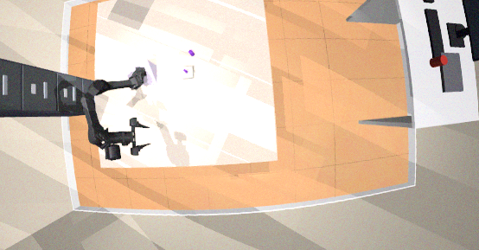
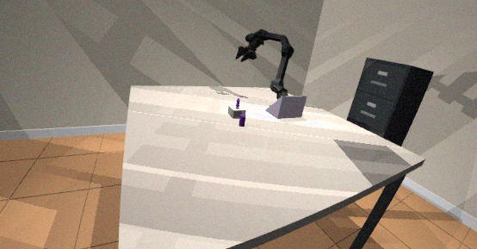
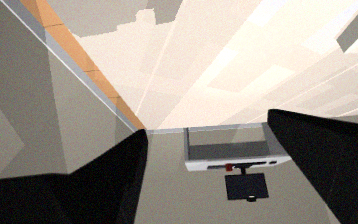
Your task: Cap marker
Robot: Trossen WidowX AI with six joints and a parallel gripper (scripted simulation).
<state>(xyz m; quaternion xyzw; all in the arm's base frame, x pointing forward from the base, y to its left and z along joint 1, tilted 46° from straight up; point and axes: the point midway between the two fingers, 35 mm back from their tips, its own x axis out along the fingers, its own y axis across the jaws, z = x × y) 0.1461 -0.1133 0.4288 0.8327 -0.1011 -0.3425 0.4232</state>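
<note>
The purple cap is 53 cm to the left of my gripper tip, 23 cm below it and 13 cm ahead of it. Round my gripper tip: holder block 39 cm to the left, 24 cm below, 11 cm ahead.
</note>
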